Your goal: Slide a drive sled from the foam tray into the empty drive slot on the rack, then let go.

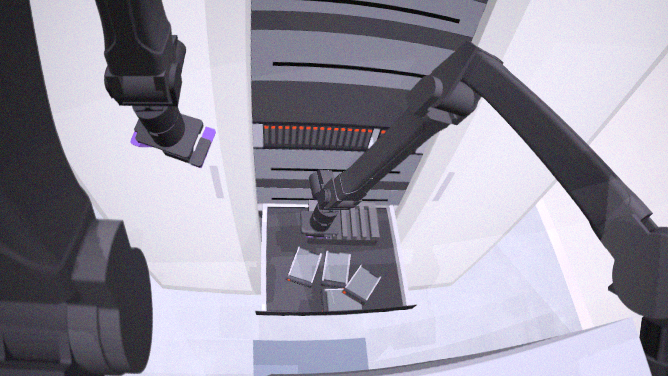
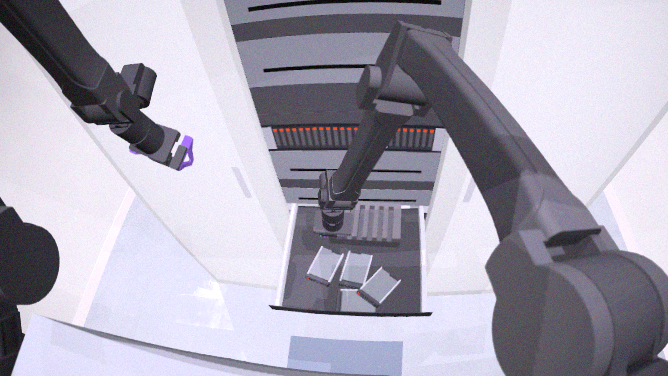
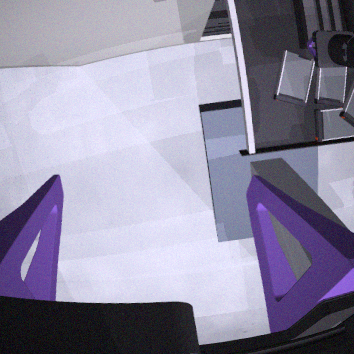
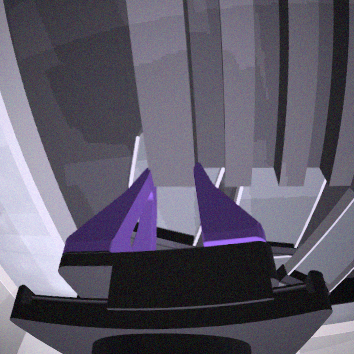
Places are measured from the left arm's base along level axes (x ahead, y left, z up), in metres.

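Pixels of known places: left gripper, between the fingertips: (image 1: 179,151) (image 2: 175,156) (image 3: 157,183); right gripper, between the fingertips: (image 1: 313,235) (image 2: 332,235) (image 3: 312,44) (image 4: 173,173).
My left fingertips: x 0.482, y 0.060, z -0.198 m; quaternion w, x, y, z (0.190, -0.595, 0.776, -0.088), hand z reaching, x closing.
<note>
Behind a point stands the place of what it marks.
My right gripper (image 1: 320,233) @(x 0.565, y -0.228, z -0.647 m) (image 2: 334,233) @(x 0.565, y -0.228, z -0.647 m) (image 4: 173,173) @(x 0.565, y -0.228, z -0.647 m) reaches down to the foam tray at the back of the dark pull-out shelf (image 1: 279,233) @(x 0.614, y -0.127, z -0.727 m) (image 2: 303,233) @(x 0.610, y -0.119, z -0.727 m). It is shut on the end of a grey drive sled (image 4: 165,105) @(x 0.608, y -0.231, z -0.641 m), the leftmost of the row. Several more sleds (image 1: 359,223) @(x 0.608, y -0.375, z -0.650 m) (image 2: 378,221) (image 4: 239,105) @(x 0.606, y -0.266, z -0.641 m) stand upright beside it. On the rack, the drive row with red lights (image 1: 317,135) @(x 0.703, y -0.222, z -0.371 m) (image 2: 326,136) @(x 0.703, y -0.224, z -0.373 m) has a lighter gap (image 1: 375,136) partly behind my right arm. My left gripper (image 1: 173,139) @(x 0.482, y 0.060, z -0.198 m) (image 2: 161,149) (image 3: 157,183) @(x 0.482, y 0.060, z -0.198 m) is open and empty, high at the left.
Several flat grey drives (image 1: 304,266) @(x 0.493, y -0.204, z -0.719 m) (image 1: 336,268) @(x 0.482, y -0.301, z -0.711 m) (image 1: 361,283) @(x 0.427, y -0.374, z -0.708 m) (image 2: 325,265) @(x 0.494, y -0.205, z -0.719 m) (image 3: 295,77) @(x 0.494, y -0.207, z -0.719 m) lie loose on the front of the shelf. White cabinet walls (image 1: 186,210) @(x 0.684, y 0.206, z -0.713 m) (image 2: 209,210) @(x 0.684, y 0.267, z -0.729 m) stand on both sides of the rack. My right arm (image 1: 382,149) @(x 0.494, y -0.315, z -0.196 m) crosses in front of the drive row.
</note>
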